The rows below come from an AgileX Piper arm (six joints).
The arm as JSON. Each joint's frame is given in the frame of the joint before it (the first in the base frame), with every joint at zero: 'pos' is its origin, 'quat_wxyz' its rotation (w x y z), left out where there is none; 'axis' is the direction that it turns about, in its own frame. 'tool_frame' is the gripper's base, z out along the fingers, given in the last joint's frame.
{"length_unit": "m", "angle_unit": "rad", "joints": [
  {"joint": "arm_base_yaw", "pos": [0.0, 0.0, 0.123], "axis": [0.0, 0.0, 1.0]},
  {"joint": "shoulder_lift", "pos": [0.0, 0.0, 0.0], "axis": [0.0, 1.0, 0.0]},
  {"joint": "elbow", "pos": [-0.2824, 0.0, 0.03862], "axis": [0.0, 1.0, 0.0]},
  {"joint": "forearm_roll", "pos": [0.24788, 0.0, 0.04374], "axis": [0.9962, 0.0, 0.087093]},
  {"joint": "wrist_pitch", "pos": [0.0, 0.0, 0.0], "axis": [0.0, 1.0, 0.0]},
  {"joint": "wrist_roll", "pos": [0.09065, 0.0, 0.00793], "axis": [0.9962, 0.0, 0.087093]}
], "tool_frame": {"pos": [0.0, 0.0, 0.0], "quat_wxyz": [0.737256, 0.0, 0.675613, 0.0]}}
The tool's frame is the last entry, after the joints.
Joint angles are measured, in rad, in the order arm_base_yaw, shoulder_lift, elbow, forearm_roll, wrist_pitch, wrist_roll. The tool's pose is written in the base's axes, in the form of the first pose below.
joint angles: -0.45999, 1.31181, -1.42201, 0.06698, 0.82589, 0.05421
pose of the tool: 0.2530 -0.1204 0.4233; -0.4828 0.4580 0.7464; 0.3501 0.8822 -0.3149; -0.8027 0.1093 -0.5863
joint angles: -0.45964, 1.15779, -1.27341, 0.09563, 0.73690, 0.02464
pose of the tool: 0.2190 -0.1019 0.4232; -0.4149 0.4347 0.7993; 0.3116 0.8932 -0.3241; -0.8549 0.1146 -0.5060
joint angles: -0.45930, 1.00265, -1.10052, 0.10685, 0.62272, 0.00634
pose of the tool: 0.1866 -0.0860 0.4113; -0.3396 0.4254 0.8389; 0.2716 0.8982 -0.3455; -0.9005 0.1105 -0.4205
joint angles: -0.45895, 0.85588, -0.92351, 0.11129, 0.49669, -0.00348
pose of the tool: 0.1582 -0.0728 0.3917; -0.2595 0.4240 0.8677; 0.2333 0.8994 -0.3697; -0.9371 0.1065 -0.3323
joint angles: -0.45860, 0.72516, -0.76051, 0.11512, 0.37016, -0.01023
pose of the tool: 0.1350 -0.0624 0.3696; -0.1774 0.4254 0.8875; 0.1957 0.8990 -0.3918; -0.9645 0.1041 -0.2427
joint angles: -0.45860, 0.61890, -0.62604, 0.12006, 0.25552, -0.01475
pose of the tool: 0.1176 -0.0550 0.3494; -0.0995 0.4280 0.8983; 0.1620 0.8977 -0.4097; -0.9818 0.1048 -0.1587
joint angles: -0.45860, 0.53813, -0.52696, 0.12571, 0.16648, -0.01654
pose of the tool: 0.1051 -0.0498 0.3338; -0.0339 0.4302 0.9021; 0.1363 0.8962 -0.4222; -0.9901 0.1087 -0.0890
